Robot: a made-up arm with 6 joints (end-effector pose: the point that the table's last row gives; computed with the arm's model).
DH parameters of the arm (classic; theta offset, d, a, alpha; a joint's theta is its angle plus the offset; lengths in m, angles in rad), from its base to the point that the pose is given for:
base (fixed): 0.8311 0 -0.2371 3.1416
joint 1: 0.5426 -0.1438 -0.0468 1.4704
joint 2: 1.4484 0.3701 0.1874 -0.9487
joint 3: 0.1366 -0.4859 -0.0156 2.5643
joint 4: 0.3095 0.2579 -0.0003 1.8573
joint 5: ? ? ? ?
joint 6: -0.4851 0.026 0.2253 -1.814
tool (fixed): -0.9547 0.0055 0 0
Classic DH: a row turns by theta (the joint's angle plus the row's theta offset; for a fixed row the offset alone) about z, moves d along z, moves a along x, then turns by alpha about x.
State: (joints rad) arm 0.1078 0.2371 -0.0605 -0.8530 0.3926 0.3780
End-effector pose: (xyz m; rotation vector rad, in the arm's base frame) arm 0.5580 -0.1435 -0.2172 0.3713 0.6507 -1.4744
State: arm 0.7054 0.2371 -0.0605 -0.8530 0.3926 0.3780
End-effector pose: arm 0.4514 -0.5529 -0.2172 0.6000 0.5628 -2.0393
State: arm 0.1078 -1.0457 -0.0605 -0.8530 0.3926 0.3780
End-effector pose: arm 0.3539 -0.0798 0.7694 1.2569 -0.1858 -0.7857
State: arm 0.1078 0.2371 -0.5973 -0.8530 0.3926 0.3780
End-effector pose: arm 0.5781 -0.1072 -0.1517 0.9100 0.8122 -1.2552
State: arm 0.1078 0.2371 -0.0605 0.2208 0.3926 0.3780
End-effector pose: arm 0.5292 -0.0058 -0.2988 1.1594 1.5111 -1.1974
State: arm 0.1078 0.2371 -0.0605 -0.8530 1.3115 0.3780
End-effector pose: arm 0.6193 -0.0241 -0.0746 0.5153 0.1175 -0.7175
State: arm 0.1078 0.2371 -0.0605 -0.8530 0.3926 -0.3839
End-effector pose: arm 0.5076 -0.0025 -0.2922 0.2623 1.3231 -0.9640
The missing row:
joint 5: 0.552 0.0269 -0.0054 1.5032
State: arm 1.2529 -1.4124 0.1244 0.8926 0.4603 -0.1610
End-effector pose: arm 0.2016 -0.2046 0.9227 1.2820 0.0897 0.0928
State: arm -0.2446 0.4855 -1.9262 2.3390 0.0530 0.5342
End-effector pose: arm 0.2874 -0.1610 0.0963 -0.2021 -1.0412 -2.0153
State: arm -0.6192 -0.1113 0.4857 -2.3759 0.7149 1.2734
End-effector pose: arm 0.1367 0.5464 0.1819 -0.0180 -1.7278 0.1078
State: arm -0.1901 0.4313 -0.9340 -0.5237 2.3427 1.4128
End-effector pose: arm 0.3521 -0.1678 -0.0803 2.5596 -0.7309 -0.4802
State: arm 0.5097 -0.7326 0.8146 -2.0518 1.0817 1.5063
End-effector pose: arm 0.4885 -0.0553 0.5718 -0.7350 -1.8839 -0.5331
